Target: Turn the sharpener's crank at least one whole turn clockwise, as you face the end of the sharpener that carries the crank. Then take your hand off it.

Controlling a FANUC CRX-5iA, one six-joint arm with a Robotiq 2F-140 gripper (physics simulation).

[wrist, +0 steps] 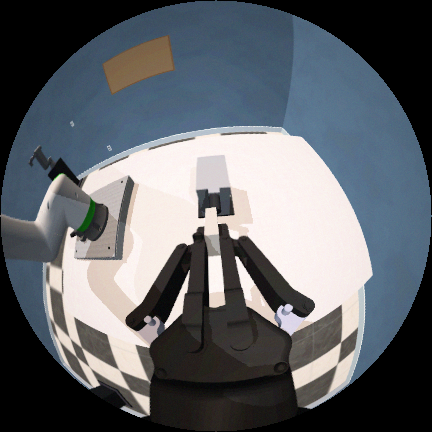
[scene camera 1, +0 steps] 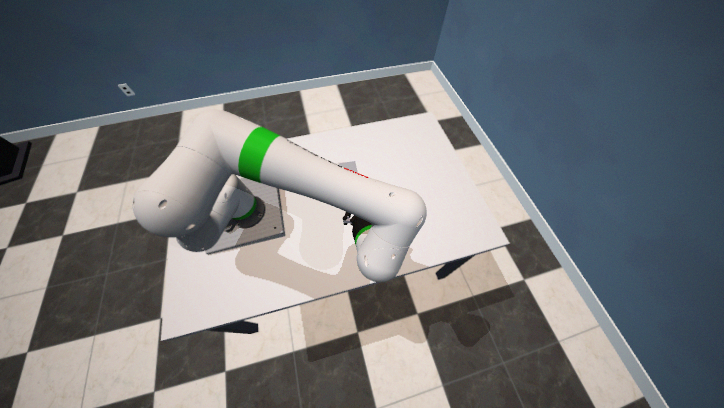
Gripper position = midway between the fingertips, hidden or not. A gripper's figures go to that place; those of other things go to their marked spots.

Labels:
My gripper [wrist: 211, 216] is 0.21 m from the lens. A sharpener [wrist: 211, 171] is 0.33 m from the lens.

